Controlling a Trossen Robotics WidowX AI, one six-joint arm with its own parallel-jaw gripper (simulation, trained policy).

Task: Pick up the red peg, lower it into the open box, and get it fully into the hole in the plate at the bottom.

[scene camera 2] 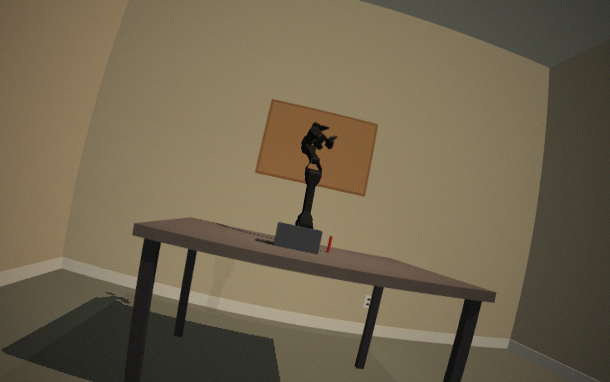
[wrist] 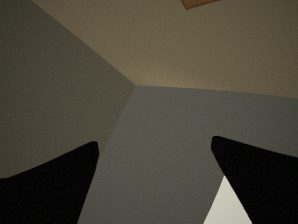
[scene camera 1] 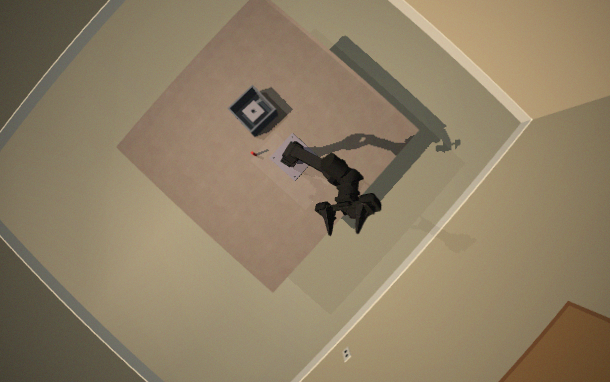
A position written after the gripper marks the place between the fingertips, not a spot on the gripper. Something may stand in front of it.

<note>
In view: the gripper (scene camera 1: 342, 234) and a dark box (scene camera 2: 290, 236).
The dark box shows as well in scene camera 1 (scene camera 1: 251, 93). The gripper shows as well in the wrist view (wrist: 156, 145). The wrist view does not show the dark box: it is out of frame.
</note>
